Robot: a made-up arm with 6 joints. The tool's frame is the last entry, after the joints. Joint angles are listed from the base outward.
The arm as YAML. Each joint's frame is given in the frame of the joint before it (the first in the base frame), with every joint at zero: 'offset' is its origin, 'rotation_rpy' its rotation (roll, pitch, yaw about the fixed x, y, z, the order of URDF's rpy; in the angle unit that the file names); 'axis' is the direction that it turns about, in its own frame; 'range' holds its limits. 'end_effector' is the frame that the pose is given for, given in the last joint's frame.
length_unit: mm
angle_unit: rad
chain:
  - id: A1
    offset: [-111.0, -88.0, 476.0]
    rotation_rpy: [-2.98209, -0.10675, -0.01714]
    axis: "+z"
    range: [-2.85, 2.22]
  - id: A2
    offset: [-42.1, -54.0, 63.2]
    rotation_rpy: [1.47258, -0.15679, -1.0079]
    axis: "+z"
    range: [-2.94, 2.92]
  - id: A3
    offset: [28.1, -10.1, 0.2]
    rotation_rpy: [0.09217, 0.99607, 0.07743]
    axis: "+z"
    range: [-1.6, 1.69]
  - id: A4
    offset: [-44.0, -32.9, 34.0]
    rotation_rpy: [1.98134, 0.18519, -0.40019]
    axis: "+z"
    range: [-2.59, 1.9]
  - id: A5
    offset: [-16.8, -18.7, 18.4]
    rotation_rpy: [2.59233, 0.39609, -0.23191]
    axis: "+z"
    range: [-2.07, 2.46]
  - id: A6
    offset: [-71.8, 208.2, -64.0]
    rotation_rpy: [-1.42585, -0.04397, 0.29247]
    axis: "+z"
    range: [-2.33, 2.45]
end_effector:
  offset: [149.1, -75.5, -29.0]
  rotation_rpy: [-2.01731, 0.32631, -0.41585]
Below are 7 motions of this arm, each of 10 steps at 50 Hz.
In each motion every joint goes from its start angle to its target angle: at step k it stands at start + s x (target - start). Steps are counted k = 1, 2, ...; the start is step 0. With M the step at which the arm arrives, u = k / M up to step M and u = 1 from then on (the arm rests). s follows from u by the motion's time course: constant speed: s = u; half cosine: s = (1 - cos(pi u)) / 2; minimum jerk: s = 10 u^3 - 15 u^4 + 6 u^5.
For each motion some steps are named. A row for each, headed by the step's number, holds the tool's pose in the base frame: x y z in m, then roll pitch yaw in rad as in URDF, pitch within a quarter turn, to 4 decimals.
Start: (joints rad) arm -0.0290 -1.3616 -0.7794 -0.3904 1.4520 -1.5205
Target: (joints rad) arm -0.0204 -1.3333 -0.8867 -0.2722 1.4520 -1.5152
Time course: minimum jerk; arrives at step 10
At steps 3, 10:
3: -0.2795 0.1894 0.5104 3.0146 -0.7107 0.1039
10: -0.2481 0.2067 0.5008 2.9626 -0.7425 -0.0194

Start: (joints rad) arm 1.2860 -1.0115 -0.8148 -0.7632 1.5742 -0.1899
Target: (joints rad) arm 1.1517 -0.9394 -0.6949 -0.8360 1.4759 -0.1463
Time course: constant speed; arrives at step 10
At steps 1, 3, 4, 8, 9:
1: 0.0882 0.2328 0.3981 2.9840 1.0308 -0.4826
3: 0.0724 0.2425 0.3975 2.9812 1.0542 -0.4304
4: 0.0643 0.2471 0.3973 2.9803 1.0659 -0.4039
8: 0.0310 0.2632 0.3971 2.9808 1.1122 -0.2949
9: 0.0225 0.2667 0.3972 2.9821 1.1237 -0.2667

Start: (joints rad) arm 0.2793 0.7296 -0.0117 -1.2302 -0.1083 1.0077
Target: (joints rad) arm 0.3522 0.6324 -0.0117 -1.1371 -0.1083 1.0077
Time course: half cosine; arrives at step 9
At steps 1, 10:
1: -0.3086 -0.0335 0.6510 -0.9189 -0.2400 -1.4545
10: -0.3076 -0.0507 0.6418 -0.8623 -0.1848 -1.4425

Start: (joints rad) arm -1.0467 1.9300 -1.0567 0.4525 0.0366 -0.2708
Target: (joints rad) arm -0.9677 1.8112 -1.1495 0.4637 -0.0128 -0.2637
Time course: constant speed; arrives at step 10
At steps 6, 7, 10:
6: -0.1593 0.0250 0.5381 -2.1080 0.6056 0.7516
7: -0.1586 0.0247 0.5386 -2.0935 0.6075 0.7650
10: -0.1565 0.0238 0.5401 -2.0505 0.6108 0.8055

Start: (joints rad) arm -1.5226 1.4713 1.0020 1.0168 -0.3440 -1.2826
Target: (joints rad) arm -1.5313 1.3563 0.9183 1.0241 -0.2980 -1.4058
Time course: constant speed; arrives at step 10
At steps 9, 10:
9: -0.0995 -0.0353 0.5370 -2.8319 -0.2518 -1.5338
10: -0.1009 -0.0355 0.5388 -2.8334 -0.2498 -1.5264

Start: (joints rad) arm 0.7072 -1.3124 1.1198 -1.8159 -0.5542 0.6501
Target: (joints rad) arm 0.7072 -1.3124 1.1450 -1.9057 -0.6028 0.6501
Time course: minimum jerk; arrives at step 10
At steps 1, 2, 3, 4, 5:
1: -0.3642 -0.0283 0.3452 1.8481 1.2336 0.4621
2: -0.3645 -0.0280 0.3458 1.8563 1.2350 0.4693
3: -0.3651 -0.0273 0.3471 1.8739 1.2379 0.4847
4: -0.3660 -0.0262 0.3489 1.9002 1.2420 0.5078
5: -0.3670 -0.0250 0.3512 1.9317 1.2467 0.5355

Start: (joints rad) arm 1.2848 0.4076 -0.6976 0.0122 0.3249 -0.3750
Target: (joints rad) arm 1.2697 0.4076 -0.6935 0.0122 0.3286 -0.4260
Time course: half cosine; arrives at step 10
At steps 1, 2, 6, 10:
1: -0.2528 0.0087 0.4257 -0.2386 0.3780 -1.5466
2: -0.2528 0.0088 0.4252 -0.2370 0.3815 -1.5450
6: -0.2525 0.0102 0.4208 -0.2241 0.4085 -1.5326
10: -0.2524 0.0111 0.4182 -0.2159 0.4251 -1.5247

